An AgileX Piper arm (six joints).
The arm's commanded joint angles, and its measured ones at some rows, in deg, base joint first. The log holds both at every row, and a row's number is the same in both.
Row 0, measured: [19.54 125.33 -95.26 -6.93 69.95 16.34]
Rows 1 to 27, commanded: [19.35 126.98 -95.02 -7.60 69.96 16.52]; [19.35 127.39 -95.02 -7.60 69.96 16.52]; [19.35 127.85 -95.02 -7.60 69.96 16.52]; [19.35 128.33 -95.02 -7.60 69.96 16.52]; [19.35 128.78 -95.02 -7.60 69.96 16.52]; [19.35 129.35 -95.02 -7.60 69.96 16.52]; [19.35 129.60 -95.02 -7.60 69.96 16.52]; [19.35 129.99 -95.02 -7.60 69.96 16.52]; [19.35 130.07 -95.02 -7.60 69.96 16.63]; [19.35 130.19 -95.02 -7.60 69.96 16.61]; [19.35 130.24 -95.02 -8.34 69.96 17.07]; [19.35 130.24 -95.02 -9.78 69.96 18.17]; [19.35 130.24 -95.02 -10.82 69.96 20.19]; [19.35 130.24 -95.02 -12.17 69.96 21.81]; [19.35 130.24 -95.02 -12.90 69.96 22.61]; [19.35 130.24 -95.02 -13.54 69.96 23.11]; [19.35 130.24 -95.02 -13.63 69.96 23.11]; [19.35 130.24 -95.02 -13.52 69.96 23.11]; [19.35 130.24 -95.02 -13.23 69.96 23.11]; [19.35 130.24 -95.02 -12.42 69.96 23.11]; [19.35 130.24 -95.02 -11.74 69.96 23.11]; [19.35 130.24 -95.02 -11.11 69.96 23.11]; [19.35 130.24 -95.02 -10.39 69.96 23.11]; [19.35 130.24 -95.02 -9.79 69.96 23.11]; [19.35 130.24 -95.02 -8.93 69.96 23.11]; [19.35 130.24 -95.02 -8.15 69.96 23.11]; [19.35 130.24 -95.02 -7.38 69.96 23.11]
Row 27, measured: [19.62 130.46 -95.26 -10.24 70.30 22.91]
